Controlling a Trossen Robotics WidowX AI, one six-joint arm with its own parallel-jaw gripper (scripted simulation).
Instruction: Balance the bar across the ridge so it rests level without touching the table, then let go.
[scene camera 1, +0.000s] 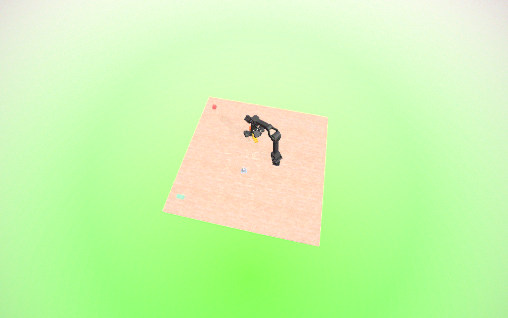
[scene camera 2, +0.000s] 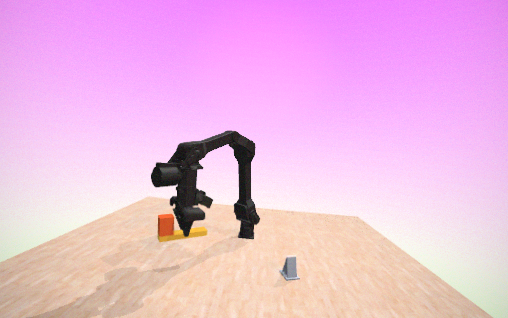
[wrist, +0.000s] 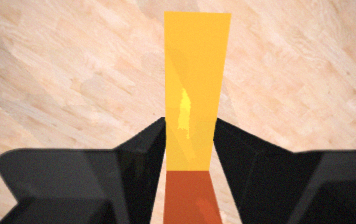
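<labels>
The gripper (wrist: 189, 123) sits 0.11 m from the lens, while a yellow bar (wrist: 195, 45) is 0.09 m from the lens.
</labels>
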